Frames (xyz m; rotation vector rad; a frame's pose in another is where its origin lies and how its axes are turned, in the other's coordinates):
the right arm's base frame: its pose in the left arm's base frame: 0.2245 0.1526 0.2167 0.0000 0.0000 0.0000
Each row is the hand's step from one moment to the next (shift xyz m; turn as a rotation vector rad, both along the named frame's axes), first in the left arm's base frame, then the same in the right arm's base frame.
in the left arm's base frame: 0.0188 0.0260 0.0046 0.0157 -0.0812 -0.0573
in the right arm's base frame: 0.0188 0.0260 0.0046 0.0157 -0.0812 -0.0573
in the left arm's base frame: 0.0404 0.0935 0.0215 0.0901 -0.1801 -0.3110
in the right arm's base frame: 0.0404 0.0935 0.0215 0.0901 -0.1801 -0.3110
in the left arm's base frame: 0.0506 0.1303 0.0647 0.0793 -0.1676 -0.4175
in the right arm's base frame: 0.0506 0.1303 0.0647 0.0793 -0.1676 -0.4175
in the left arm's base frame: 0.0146 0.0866 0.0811 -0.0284 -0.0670 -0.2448
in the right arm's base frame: 0.0146 0.0866 0.0811 -0.0284 -0.0670 -0.2448
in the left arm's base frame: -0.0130 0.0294 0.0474 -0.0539 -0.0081 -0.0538
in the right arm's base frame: -0.0130 0.0294 0.0474 -0.0539 -0.0081 -0.0538
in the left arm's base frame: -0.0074 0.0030 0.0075 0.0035 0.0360 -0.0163
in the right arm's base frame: -0.0074 0.0030 0.0075 0.0035 0.0360 -0.0163
